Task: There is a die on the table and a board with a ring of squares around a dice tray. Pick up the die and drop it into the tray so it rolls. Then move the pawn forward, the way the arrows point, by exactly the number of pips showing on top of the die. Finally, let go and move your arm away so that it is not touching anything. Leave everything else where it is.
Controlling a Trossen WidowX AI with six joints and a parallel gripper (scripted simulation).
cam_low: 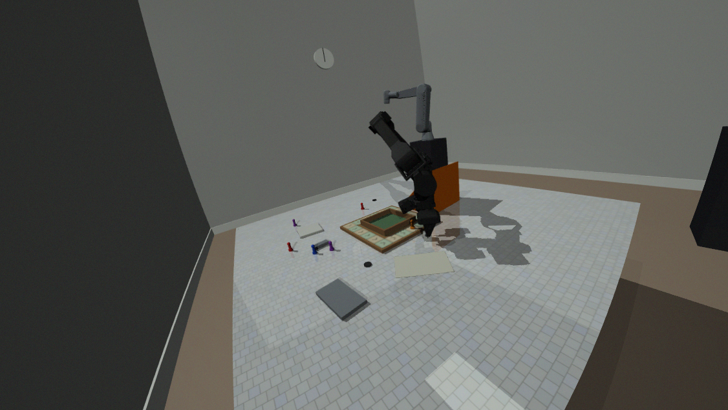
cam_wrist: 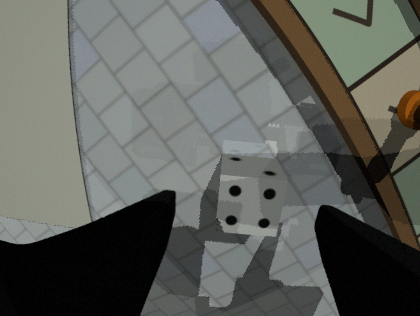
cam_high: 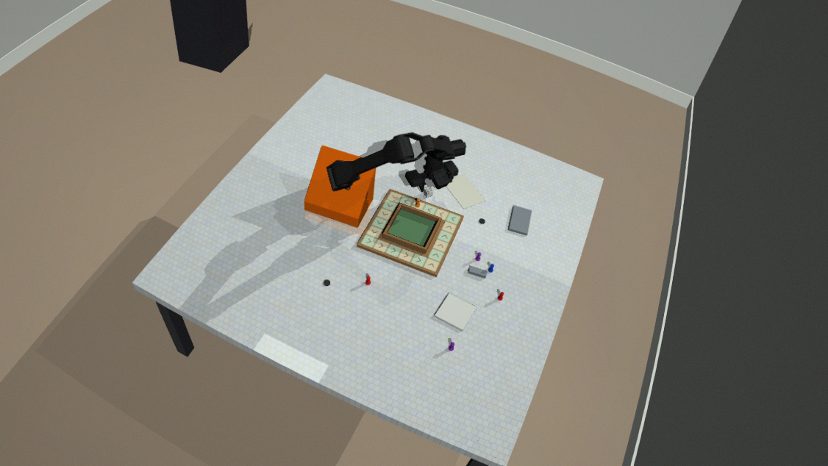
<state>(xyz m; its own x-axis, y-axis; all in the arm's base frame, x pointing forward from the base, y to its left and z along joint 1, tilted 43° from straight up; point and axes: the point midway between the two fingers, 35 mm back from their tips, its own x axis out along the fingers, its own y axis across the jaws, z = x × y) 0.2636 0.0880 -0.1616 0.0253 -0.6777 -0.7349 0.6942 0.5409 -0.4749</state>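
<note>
Right now the die is 10 mm below my gripper tip. The rest, counted from my gripper tip: green dice tray 190 mm to the right, 20 mm below, 10 mm ahead; then grey slab 350 mm ahead, 30 mm to the left, 20 mm below; then orange pawn 80 mm to the right, 10 mm behind.
</note>
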